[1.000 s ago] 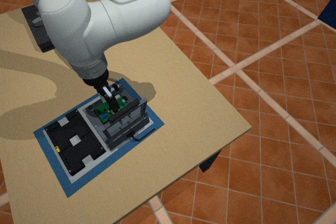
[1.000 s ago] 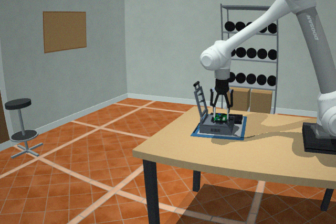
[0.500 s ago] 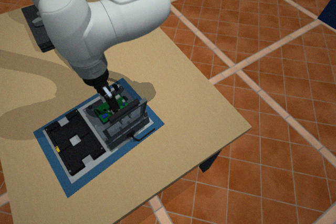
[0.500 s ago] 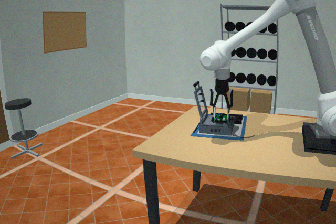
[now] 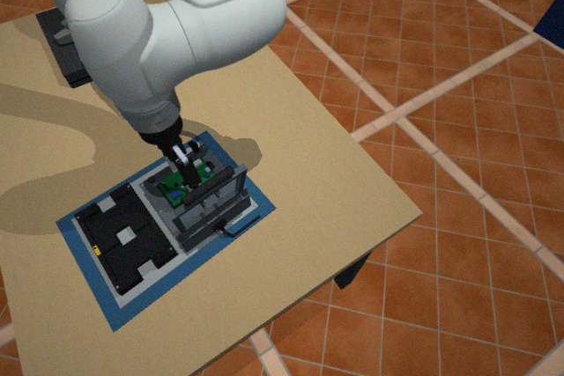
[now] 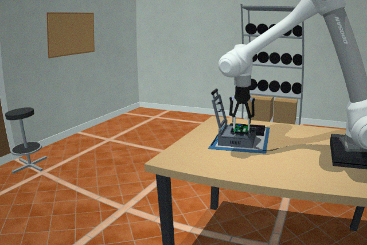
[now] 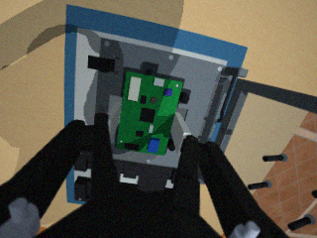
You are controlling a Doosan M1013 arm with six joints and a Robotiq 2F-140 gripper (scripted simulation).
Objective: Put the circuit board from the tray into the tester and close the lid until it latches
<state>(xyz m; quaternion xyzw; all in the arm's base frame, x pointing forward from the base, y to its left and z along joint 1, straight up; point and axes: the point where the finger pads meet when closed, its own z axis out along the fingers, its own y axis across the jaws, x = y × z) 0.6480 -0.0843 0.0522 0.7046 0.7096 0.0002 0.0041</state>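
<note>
My hand is 3 cm above the pin plate, 1 cm to the right of it and 1 cm short of it. From my hand the other things lie so: latch hook (6 cm to the left, 6 cm behind, 1 cm below); lid (12 cm ahead, 8 cm above).
</note>
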